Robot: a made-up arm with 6 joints.
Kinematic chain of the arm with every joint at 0, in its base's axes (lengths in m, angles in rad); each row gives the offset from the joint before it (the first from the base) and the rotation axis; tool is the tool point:
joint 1: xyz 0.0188 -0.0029 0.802 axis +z
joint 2: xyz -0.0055 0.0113 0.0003 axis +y
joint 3: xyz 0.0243 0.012 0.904 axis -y
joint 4: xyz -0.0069 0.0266 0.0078 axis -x
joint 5: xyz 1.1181 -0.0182 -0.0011 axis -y
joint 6: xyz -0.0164 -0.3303 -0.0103 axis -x
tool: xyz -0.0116 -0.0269 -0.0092
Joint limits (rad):
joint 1: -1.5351..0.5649
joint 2: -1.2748..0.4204
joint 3: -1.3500..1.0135
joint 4: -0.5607..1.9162
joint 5: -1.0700..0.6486
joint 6: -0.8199..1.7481
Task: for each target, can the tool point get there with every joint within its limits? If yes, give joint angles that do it. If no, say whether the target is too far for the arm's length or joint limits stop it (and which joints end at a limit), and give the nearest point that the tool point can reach.
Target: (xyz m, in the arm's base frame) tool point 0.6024 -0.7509 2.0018
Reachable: yes | joints -0.5779 -0.1805 0.1811 -0.2598 0.1316 1.1057
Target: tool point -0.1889 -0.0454 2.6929
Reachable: yes | joints 0.3842 -0.5741 0.4207 1.5712 0.0450 0.3675
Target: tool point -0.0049 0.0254 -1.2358
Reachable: no: joint limits stop it (at a limit: joint 1, joint 2, joint 4, joint 5, joint 6) | nearest point -0.2033 -0.2336 0.4964 | short by 1.763 m
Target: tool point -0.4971 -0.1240 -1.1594
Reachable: no: joint limits stop it (at a limit: joint 1, joint 2, joint 4, joint 5, joint 6) | nearest point -0.2015 -0.2817 0.4905 | short by 1.684 m
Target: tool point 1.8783 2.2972 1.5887
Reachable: no: too far | nearest point 1.2177 0.9949 1.6037 | short by 1.460 m
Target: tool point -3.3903 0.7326 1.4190
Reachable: no: too far | nearest point -1.8169 0.3931 1.6676 | short by 1.629 m
